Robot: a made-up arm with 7 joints. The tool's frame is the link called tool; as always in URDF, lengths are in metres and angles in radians.
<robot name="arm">
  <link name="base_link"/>
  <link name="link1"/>
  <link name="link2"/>
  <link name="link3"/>
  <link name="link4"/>
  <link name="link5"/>
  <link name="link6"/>
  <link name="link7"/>
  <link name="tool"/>
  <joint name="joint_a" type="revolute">
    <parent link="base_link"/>
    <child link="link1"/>
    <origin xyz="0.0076 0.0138 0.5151"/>
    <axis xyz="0 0 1"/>
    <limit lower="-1.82" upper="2.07" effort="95" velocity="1.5"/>
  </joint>
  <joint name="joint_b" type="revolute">
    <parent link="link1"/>
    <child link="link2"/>
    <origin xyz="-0.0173 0.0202 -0.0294" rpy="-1.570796 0 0"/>
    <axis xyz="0 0 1"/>
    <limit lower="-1.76" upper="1.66" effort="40" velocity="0.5"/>
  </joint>
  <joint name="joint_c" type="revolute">
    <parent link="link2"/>
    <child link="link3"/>
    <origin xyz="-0.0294 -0.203 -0.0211" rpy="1.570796 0 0"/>
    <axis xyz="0 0 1"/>
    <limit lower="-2.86" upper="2.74" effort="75" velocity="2.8"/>
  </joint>
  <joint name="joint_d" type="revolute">
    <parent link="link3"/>
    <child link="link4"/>
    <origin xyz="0.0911 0.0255 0.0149" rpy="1.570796 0 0"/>
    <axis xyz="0 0 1"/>
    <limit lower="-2.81" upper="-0.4" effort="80" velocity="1.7"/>
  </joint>
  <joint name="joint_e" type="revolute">
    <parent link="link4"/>
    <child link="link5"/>
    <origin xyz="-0.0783 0.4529 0.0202" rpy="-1.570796 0 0"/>
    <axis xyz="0 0 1"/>
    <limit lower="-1.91" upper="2.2" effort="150" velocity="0.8"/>
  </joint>
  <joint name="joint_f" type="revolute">
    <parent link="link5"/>
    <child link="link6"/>
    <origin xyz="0.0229 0.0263 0.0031" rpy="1.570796 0 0"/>
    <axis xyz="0 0 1"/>
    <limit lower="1.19" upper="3.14" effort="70" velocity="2.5"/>
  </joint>
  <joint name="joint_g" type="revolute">
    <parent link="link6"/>
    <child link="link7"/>
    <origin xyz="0.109 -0.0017 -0.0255" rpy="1.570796 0 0"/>
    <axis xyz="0 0 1"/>
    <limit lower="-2.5" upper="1.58" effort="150" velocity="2.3"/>
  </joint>
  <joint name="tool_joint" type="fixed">
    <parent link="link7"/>
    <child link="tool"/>
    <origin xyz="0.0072 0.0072 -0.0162" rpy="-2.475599 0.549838 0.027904"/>
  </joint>
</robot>
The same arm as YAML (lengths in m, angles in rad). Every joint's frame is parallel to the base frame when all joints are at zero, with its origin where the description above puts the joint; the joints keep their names.
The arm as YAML. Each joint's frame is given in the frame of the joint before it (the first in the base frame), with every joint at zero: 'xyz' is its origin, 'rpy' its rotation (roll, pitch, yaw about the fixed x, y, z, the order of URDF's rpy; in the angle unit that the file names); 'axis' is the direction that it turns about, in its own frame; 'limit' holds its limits. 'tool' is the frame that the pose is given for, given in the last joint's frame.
units:
  length: m
  angle: rad
joints:
  - name: joint_a
    type: revolute
    origin:
      xyz: [0.0076, 0.0138, 0.5151]
      rpy: [0.0, 0.0, 0.0]
    axis: [0.0, 0.0, 1.0]
    limit:
      lower: -1.82
      upper: 2.07
  - name: joint_b
    type: revolute
    origin:
      xyz: [-0.0173, 0.0202, -0.0294]
      rpy: [0.0, 0.0, 0.0]
    axis: [0.0, 1.0, 0.0]
    limit:
      lower: -1.76
      upper: 1.66
  - name: joint_c
    type: revolute
    origin:
      xyz: [-0.0294, -0.0211, 0.203]
      rpy: [0.0, 0.0, 0.0]
    axis: [0.0, 0.0, 1.0]
    limit:
      lower: -2.86
      upper: 2.74
  - name: joint_d
    type: revolute
    origin:
      xyz: [0.0911, 0.0255, 0.0149]
      rpy: [0.0, 0.0, 0.0]
    axis: [0.0, -1.0, 0.0]
    limit:
      lower: -2.81
      upper: -0.4
  - name: joint_e
    type: revolute
    origin:
      xyz: [-0.0783, -0.0202, 0.4529]
      rpy: [0.0, 0.0, 0.0]
    axis: [0.0, 0.0, 1.0]
    limit:
      lower: -1.91
      upper: 2.2
  - name: joint_f
    type: revolute
    origin:
      xyz: [0.0229, 0.0263, 0.0031]
      rpy: [0.0, 0.0, 0.0]
    axis: [0.0, -1.0, 0.0]
    limit:
      lower: 1.19
      upper: 3.14
  - name: joint_g
    type: revolute
    origin:
      xyz: [0.109, 0.0255, -0.0017]
      rpy: [0.0, 0.0, 0.0]
    axis: [0.0, 0.0, -1.0]
    limit:
      lower: -2.5
      upper: 1.58
tool:
  origin:
    xyz: [0.0072, -0.0072, 0.0162]
    rpy: [0.666, -0.5498, -0.0279]

